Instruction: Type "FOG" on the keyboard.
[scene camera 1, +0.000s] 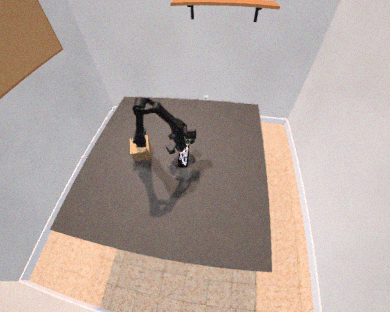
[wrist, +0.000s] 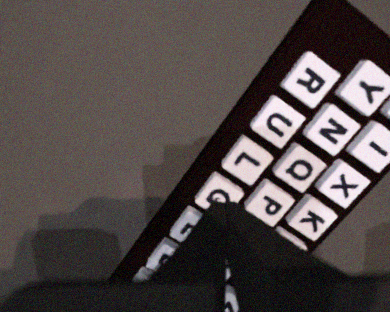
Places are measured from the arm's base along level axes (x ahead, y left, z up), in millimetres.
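Pixels of known places: gripper, between the fingertips: (scene camera 1: 181, 151) (wrist: 222, 212); arm's base, origin of its link: (scene camera 1: 141, 143).
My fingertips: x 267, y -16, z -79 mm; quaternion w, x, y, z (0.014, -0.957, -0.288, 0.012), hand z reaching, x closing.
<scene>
For each thing: its top centre in the pictures, then the offset to it from my fingertips. Level surfaces: height alone.
- keyboard, centre of its top: (wrist: 235, 246) (scene camera 1: 183, 153) dy -13, dx +16, dz -8 mm
- G key, centre of its top: (wrist: 219, 198) dy +1, dx -2, dz -8 mm
- L key, centre of its top: (wrist: 247, 162) dy +20, dx -1, dz -8 mm
- P key, centre of its top: (wrist: 270, 205) dy +10, dx +17, dz -8 mm
- large dark mat, height of its surface: dz -24 mm
The keyboard (scene camera 1: 183, 159) (wrist: 325, 22) is a dark red-black board with white letter keys. It lies under the gripper, slanted across the wrist view. My gripper (scene camera 1: 183, 148) (wrist: 222, 212) is shut and empty, tips pointing down at the board. In the wrist view the tips overlap the lower edge of the G key (wrist: 218, 191); whether they touch it I cannot tell. The L key (wrist: 247, 160) and P key (wrist: 270, 202) are near the tips. Keys below G along the left edge are partly covered by the fingers. The F and O letters cannot be read.
The arm stands on a wooden block (scene camera 1: 140, 150) left of the keyboard, on a large dark mat (scene camera 1: 225, 215). Tiled floor (scene camera 1: 282, 200) borders the mat. An orange shelf (scene camera 1: 225, 4) is on the back wall. Arm shadows fall across the mat.
</scene>
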